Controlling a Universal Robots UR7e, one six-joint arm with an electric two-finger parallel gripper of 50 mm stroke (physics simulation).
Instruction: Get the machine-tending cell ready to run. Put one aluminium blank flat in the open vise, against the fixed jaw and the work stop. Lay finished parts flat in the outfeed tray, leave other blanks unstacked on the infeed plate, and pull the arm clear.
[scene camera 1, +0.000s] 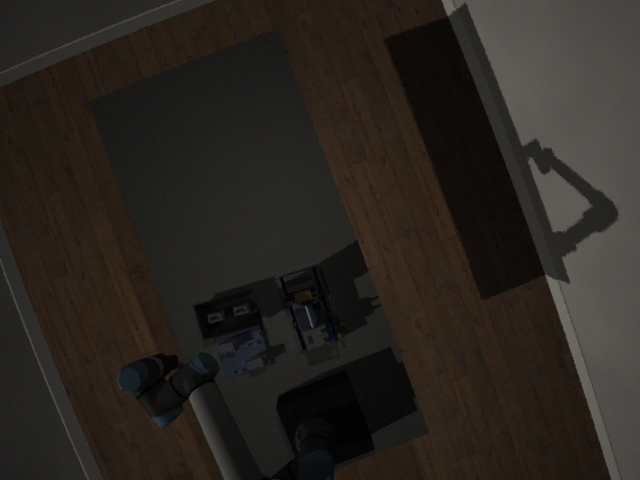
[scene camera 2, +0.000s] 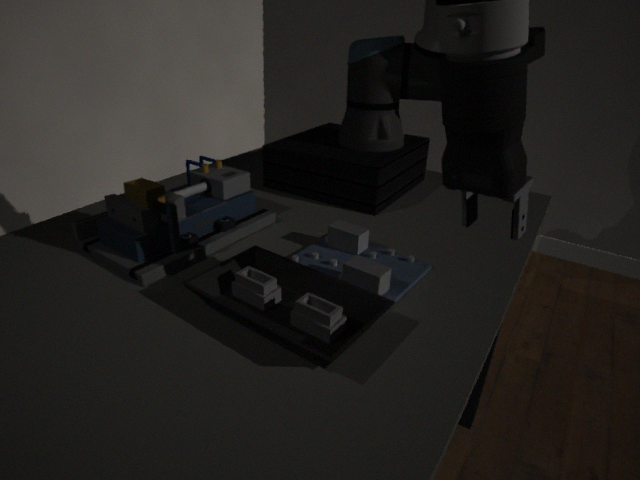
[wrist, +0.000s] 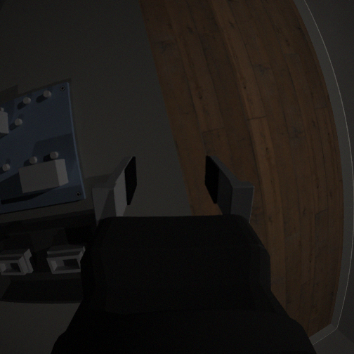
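Pixels of known places: gripper, fingertip midpoint: (scene camera 1: 173, 367) (scene camera 2: 493, 228); arm's base, origin of the base link: (scene camera 1: 315, 437) (scene camera 2: 370, 142).
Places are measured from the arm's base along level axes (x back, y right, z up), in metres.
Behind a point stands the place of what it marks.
My gripper (scene camera 2: 492, 230) @[z 0.052, x -0.410, y -0.408 m] (wrist: 170, 170) is open and empty. It hangs above the table near its right edge in the scene camera 2 view, to the side of the blue infeed plate (scene camera 2: 410, 273) @[z -0.095, x -0.322, y -0.280 m] (wrist: 35, 135) (scene camera 1: 239, 356) @[z -0.096, x -0.345, y -0.216 m]. Two plain grey blanks (scene camera 2: 347, 237) @[z -0.069, x -0.327, y -0.164 m] (scene camera 2: 367, 275) @[z -0.064, x -0.417, y -0.258 m] lie apart and unstacked on that plate. Two finished parts (scene camera 2: 255, 285) @[z -0.061, x -0.538, y -0.163 m] (scene camera 2: 317, 315) @[z -0.062, x -0.536, y -0.263 m] (wrist: 65, 259) lie apart, pockets up, in the black outfeed tray (scene camera 2: 305, 271) @[z -0.065, x -0.462, y -0.185 m] (scene camera 1: 232, 325) @[z -0.083, x -0.474, y -0.205 m]. The vise (scene camera 2: 232, 211) @[z -0.064, x -0.385, y 0.048 m] has grey jaws and a blue base. A grey block (scene camera 2: 176, 202) @[z -0.013, x -0.500, y 0.049 m] shows between its ends; whether it is a blank or a jaw is unclear.
A yellow block (scene camera 2: 143, 191) @[z 0.011, x -0.540, y 0.074 m] (scene camera 1: 303, 296) @[z 0.012, x -0.525, y 0.100 m] tops the vise's left end, with a dark post (scene camera 2: 173, 227) @[z -0.039, x -0.528, y 0.023 m] beside it. Grey rails run along the vise. The black robot base box (scene camera 2: 320, 170) @[z -0.034, x -0.161, y 0.021 m] (scene camera 1: 356, 413) @[z -0.003, x -0.045, y 0.171 m] stands behind. The wooden floor (wrist: 240, 100) lies beyond the table edge.
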